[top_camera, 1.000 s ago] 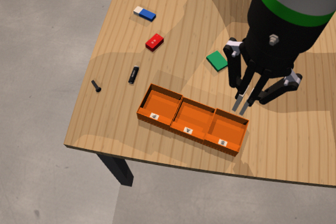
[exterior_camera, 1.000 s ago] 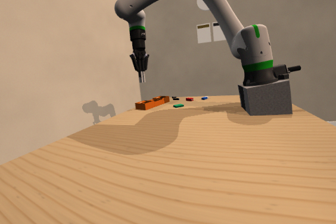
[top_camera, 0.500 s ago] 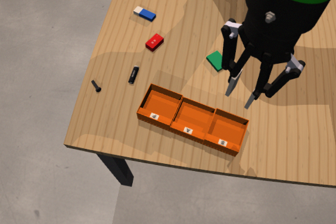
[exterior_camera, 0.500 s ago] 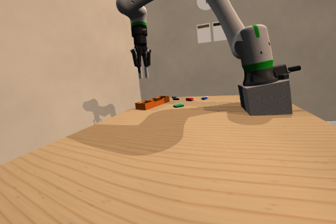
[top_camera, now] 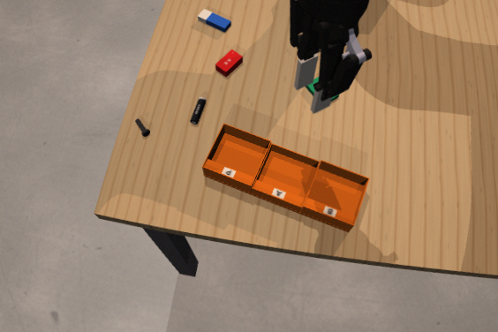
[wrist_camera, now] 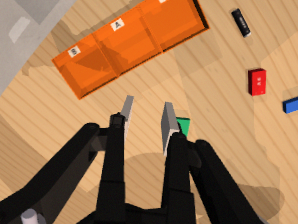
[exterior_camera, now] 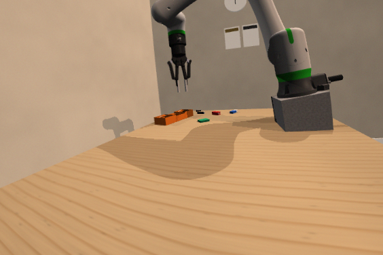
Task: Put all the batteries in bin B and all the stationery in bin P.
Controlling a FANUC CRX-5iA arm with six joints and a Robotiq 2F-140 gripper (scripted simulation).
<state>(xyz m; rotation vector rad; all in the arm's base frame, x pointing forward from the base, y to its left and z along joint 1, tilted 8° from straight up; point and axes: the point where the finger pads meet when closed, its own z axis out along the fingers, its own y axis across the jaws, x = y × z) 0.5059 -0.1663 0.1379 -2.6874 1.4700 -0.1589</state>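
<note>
My hand is 26 cm past the white-and-blue eraser, 18 cm to the left of it and 18 cm above it. From my hand the other things lie so: orange bin row: 7 cm ahead, 2 cm to the right, 17 cm below; black cylindrical battery: 5 cm behind, 18 cm to the right, 18 cm below; green pad: 11 cm behind, 4 cm to the left, 18 cm below.
</note>
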